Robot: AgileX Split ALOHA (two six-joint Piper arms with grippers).
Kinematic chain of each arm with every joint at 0, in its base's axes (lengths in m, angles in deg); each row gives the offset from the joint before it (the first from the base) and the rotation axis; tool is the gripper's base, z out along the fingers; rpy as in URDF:
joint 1: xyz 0 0 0.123 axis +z
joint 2: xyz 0 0 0 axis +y
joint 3: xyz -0.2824 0 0.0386 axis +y
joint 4: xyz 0.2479 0 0.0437 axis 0.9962 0 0.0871
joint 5: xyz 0 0 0 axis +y
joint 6: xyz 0.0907 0 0.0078 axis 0.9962 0 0.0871
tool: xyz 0 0 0 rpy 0 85 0
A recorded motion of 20 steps. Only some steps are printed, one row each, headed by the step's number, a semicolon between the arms.
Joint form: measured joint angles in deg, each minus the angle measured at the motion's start. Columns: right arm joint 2, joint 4, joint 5, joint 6, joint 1, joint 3; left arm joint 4, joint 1, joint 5, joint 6, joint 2, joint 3.
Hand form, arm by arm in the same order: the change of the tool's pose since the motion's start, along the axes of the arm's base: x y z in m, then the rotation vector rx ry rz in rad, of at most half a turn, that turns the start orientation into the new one. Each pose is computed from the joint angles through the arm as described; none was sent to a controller.
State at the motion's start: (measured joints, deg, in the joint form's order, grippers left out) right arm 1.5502 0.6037 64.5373 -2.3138 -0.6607 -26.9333; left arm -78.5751 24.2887 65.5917 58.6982 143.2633 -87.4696
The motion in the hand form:
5: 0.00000 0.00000 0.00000 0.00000 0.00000 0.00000; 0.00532 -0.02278 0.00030 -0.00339 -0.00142 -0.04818
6: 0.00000 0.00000 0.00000 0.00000 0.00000 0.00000; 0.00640 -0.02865 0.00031 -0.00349 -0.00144 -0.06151
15: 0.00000 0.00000 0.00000 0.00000 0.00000 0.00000; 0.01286 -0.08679 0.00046 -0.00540 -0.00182 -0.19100
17: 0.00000 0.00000 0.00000 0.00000 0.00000 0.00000; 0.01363 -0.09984 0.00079 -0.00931 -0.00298 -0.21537
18: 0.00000 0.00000 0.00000 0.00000 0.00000 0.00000; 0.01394 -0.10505 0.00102 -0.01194 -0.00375 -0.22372
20: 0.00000 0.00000 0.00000 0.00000 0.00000 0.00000; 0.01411 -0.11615 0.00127 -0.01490 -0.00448 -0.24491
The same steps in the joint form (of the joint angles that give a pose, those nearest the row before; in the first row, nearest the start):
5: 0.00 0.00 0.00 0.00 0.00 0.00; -0.33 -3.02 0.00 0.00 0.00 0.00
6: 0.00 0.00 0.00 0.00 0.00 0.00; -0.34 -3.79 0.00 0.00 0.00 0.00
15: 0.00 0.00 0.00 0.00 0.00 0.00; -0.52 -11.34 0.00 0.00 0.00 0.00
17: 0.00 0.00 0.00 0.00 0.00 0.00; -0.88 -13.03 0.00 0.00 0.00 0.00
18: 0.00 0.00 0.00 0.00 0.00 0.00; -1.13 -13.70 0.00 0.00 0.00 0.00
20: 0.00 0.00 0.00 0.00 0.00 0.00; -1.41 -15.12 0.00 0.00 0.00 0.00

